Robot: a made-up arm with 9 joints. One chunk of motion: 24 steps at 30 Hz.
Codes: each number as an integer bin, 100 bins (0 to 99) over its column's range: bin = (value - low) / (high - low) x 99, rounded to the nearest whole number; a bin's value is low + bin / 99 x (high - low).
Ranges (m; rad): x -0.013..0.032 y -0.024..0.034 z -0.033..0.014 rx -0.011..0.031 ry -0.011..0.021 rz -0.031..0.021
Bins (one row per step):
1: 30 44 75 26 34 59
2: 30 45 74 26 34 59
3: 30 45 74 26 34 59
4: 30 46 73 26 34 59
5: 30 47 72 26 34 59
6: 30 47 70 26 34 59
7: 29 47 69 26 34 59
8: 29 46 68 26 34 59
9: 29 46 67 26 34 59
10: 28 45 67 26 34 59
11: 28 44 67 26 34 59
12: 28 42 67 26 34 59
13: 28 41 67 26 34 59
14: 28 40 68 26 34 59
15: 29 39 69 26 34 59
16: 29 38 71 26 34 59
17: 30 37 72 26 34 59
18: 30 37 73 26 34 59
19: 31 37 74 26 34 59
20: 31 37 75 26 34 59
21: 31 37 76 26 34 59
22: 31 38 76 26 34 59
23: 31 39 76 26 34 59
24: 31 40 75 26 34 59
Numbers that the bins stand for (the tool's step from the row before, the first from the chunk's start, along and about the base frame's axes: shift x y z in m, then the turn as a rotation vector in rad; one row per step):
1: 0.00064 0.00178 0.00261 0.00003 -0.00001 -0.00001
2: 0.00064 0.00236 0.00213 0.00003 -0.00001 -0.00001
3: 0.00064 0.00236 0.00213 0.00003 -0.00001 -0.00001
4: 0.00064 0.00295 0.00166 0.00003 -0.00001 -0.00001
5: 0.00064 0.00354 0.00118 0.00003 -0.00001 -0.00001
6: 0.00064 0.00354 0.00023 0.00003 -0.00001 -0.00001
7: 0.00018 0.00354 -0.00024 0.00003 -0.00001 -0.00001
8: 0.00018 0.00295 -0.00072 0.00003 -0.00001 -0.00001
9: 0.00018 0.00295 -0.00119 0.00003 -0.00001 -0.00001
10: -0.00027 0.00236 -0.00119 0.00003 -0.00001 -0.00001
11: -0.00027 0.00178 -0.00119 0.00003 -0.00001 -0.00001
12: -0.00027 0.00061 -0.00119 0.00003 -0.00001 -0.00001
13: -0.00027 0.00002 -0.00119 0.00003 -0.00001 -0.00001
14: -0.00027 -0.00057 -0.00072 0.00003 -0.00001 -0.00001
15: 0.00018 -0.00115 -0.00024 0.00003 -0.00001 -0.00001
16: 0.00018 -0.00174 0.00071 0.00003 -0.00001 -0.00001
17: 0.00064 -0.00232 0.00118 0.00003 -0.00001 -0.00001
18: 0.00064 -0.00232 0.00166 0.00003 -0.00001 -0.00001
19: 0.00109 -0.00232 0.00213 0.00003 -0.00001 -0.00001
20: 0.00109 -0.00232 0.00261 0.00003 -0.00001 -0.00001
21: 0.00109 -0.00232 0.00308 0.00003 -0.00001 -0.00001
22: 0.00109 -0.00174 0.00308 0.00003 -0.00001 -0.00001
23: 0.00109 -0.00115 0.00308 0.00003 -0.00001 -0.00001
24: 0.00109 -0.00057 0.00261 0.00003 -0.00001 -0.00001

